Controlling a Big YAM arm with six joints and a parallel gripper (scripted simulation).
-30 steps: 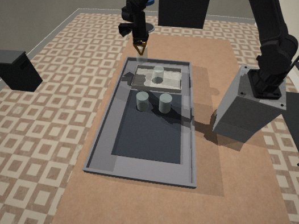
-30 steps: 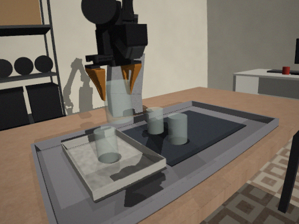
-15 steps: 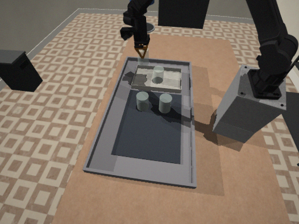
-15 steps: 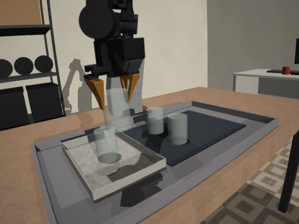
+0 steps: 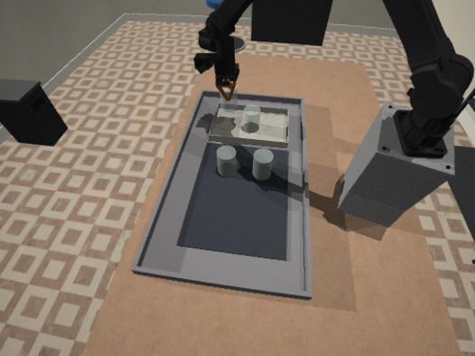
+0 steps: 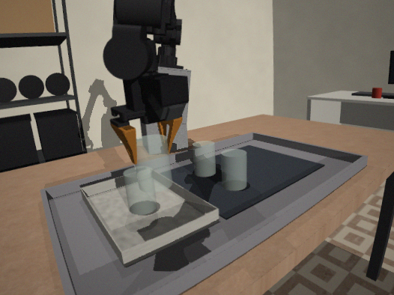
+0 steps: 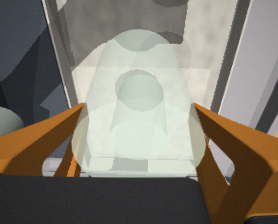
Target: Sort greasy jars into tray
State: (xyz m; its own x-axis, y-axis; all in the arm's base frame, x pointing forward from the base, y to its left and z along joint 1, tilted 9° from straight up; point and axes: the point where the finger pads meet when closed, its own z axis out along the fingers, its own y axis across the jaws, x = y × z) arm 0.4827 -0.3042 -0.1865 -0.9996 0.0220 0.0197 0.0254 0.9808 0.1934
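Right now the pale tray is 14 cm below my hand and 8 cm behind it. The rest, counted from my hand: dark drying mat 32 cm to the left, 15 cm below, 8 cm behind; rimmed steel table top 21 cm to the left, 15 cm below, 6 cm behind.
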